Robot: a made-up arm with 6 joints.
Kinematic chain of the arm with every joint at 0, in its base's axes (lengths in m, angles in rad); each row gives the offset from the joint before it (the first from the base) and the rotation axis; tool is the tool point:
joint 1: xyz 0 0 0.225 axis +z
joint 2: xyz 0 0 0 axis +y
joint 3: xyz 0 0 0.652 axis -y
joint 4: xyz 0 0 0 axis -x
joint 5: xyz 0.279 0 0 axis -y
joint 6: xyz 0 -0.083 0 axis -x
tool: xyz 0 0 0
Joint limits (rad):
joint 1: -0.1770..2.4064
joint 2: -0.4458..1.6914
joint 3: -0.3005..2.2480
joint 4: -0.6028..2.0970
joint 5: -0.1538..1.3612
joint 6: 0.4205..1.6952
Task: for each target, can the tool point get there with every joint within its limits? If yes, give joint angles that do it. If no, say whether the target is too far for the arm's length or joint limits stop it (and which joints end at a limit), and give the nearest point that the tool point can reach.
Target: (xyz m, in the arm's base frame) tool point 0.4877 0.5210 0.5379
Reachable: yes | joints 0.9319 0.8001 0.3369 -0.2261 0.4004 1.1725
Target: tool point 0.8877 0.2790 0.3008
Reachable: yes | joints 0.3876 1.4433 1.5270 -0.3772 0.9176 1.1793
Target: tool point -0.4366 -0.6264 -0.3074
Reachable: no: joint limits stop it (at a limit: joint 1, joint 2, joint 3, joint 4) | nearest point -0.4720 0.3707 -0.1374 | short by 1.012 m
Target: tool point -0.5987 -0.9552 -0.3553
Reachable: no: too far | nearest point -0.3020 -0.4818 0.8593 | short by 1.337 m
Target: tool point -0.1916 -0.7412 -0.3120
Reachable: no: joint limits stop it (at a limit: joint 1, joint 2, joint 3) | nearest point 0.4741 -0.1572 -0.0907 | short by 0.913 m
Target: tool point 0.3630 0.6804 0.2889
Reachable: yes | joints 1.1860 1.1277 0.1830 0.2163 1.0360 0.8026
